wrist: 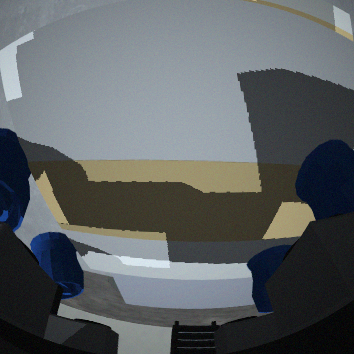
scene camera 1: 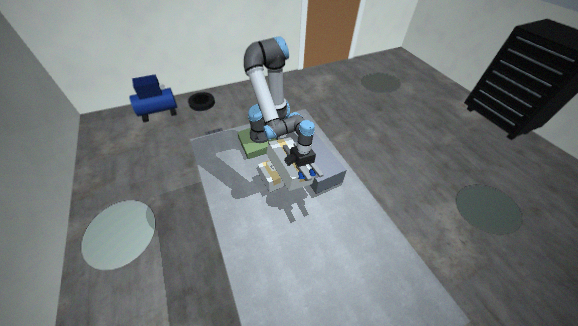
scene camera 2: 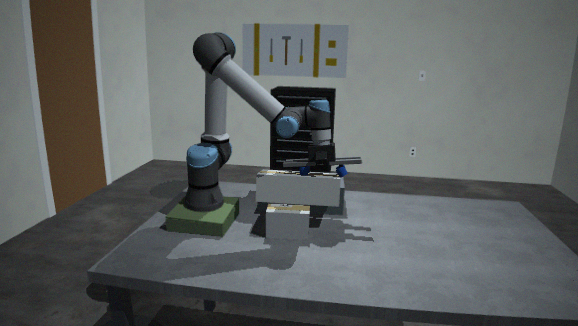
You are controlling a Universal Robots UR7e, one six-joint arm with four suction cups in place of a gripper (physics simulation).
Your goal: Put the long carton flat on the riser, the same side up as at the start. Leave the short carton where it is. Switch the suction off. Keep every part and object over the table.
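Where they show: hand, its tool point: (wrist: 161, 218) (scene camera 2: 323, 175); arm's base, origin of its link: (scene camera 1: 260, 135) (scene camera 2: 204, 203).
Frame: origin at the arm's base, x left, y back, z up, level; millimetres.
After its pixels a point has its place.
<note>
My suction gripper (scene camera 1: 306, 174) @[x 73, y -460, z 122 mm] (scene camera 2: 323, 171) @[x 73, y -460, z 122 mm] (wrist: 165, 210) @[x 73, y -460, z 122 mm] has its blue cups on the top of the long carton (scene camera 1: 282, 162) @[x -13, y -398, z 140 mm] (scene camera 2: 300, 190) @[x -27, y -383, z 92 mm] (wrist: 150, 115) @[x 22, y -463, z 136 mm] and holds it off the table. The carton looks nearly level, its taped face up. The short carton (scene camera 1: 271, 177) @[x -82, y -398, z 37 mm] (scene camera 2: 287, 222) @[x -115, y -350, z 0 mm] stands on the table left of it in scene camera 1. The grey riser (scene camera 1: 330, 181) @[x 237, y -542, z 3 mm] (scene camera 2: 327, 210) @[x 141, y -482, z -50 mm] (wrist: 185, 292) @[x 275, y -433, z 53 mm] stands on the other side. The long carton's side is very close to the riser's edge; whether they touch or overlap is hidden.
The grey table (scene camera 1: 310, 260) @[x -73, y -887, z -67 mm] (scene camera 2: 425, 250) @[x -120, y -839, z -67 mm] carries everything. The arm's green base block (scene camera 1: 252, 146) @[x -88, y -73, z -9 mm] (scene camera 2: 197, 223) @[x -141, y -23, z -23 mm] stands behind the cartons in scene camera 1. A black drawer cabinet (scene camera 1: 530, 75) (scene camera 2: 302, 95) (wrist: 196, 337) stands on the floor off the table.
</note>
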